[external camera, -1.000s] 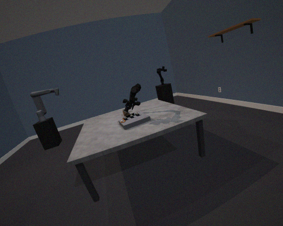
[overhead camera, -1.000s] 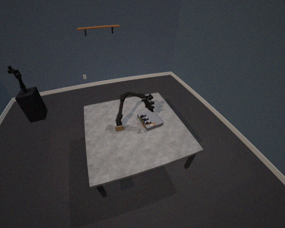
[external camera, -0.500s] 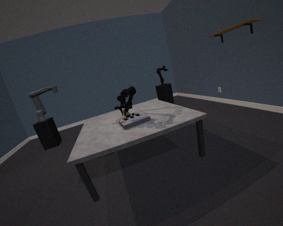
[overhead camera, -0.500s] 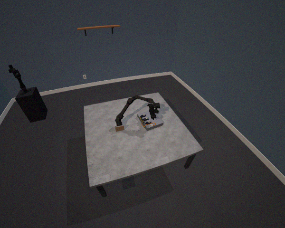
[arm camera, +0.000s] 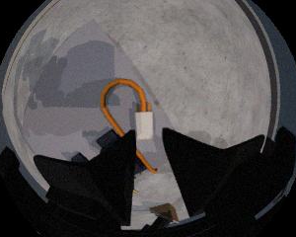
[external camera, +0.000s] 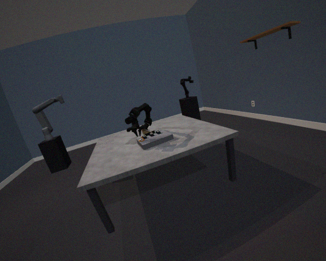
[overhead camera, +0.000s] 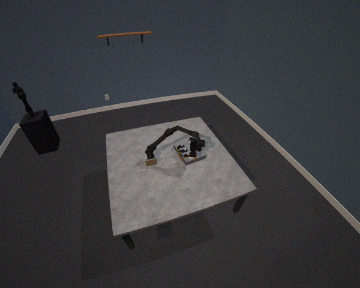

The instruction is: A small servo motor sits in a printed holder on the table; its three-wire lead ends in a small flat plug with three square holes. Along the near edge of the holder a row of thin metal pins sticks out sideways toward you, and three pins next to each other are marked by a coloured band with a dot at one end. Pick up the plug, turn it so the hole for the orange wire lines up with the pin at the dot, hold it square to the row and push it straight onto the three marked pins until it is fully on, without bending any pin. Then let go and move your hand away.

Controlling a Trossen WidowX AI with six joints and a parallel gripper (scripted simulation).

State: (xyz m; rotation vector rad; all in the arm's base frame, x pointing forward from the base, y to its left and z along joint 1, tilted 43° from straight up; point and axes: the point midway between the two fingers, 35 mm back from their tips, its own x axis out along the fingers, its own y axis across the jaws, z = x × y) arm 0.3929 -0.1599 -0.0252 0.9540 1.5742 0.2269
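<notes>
The green strip lies 90 mm behind my gripper tip, 120 mm to the left of it and 40 mm below it. Also, from my gripper tip: grey printed holder: 70 mm ahead, 140 mm to the left, 60 mm below.
</notes>
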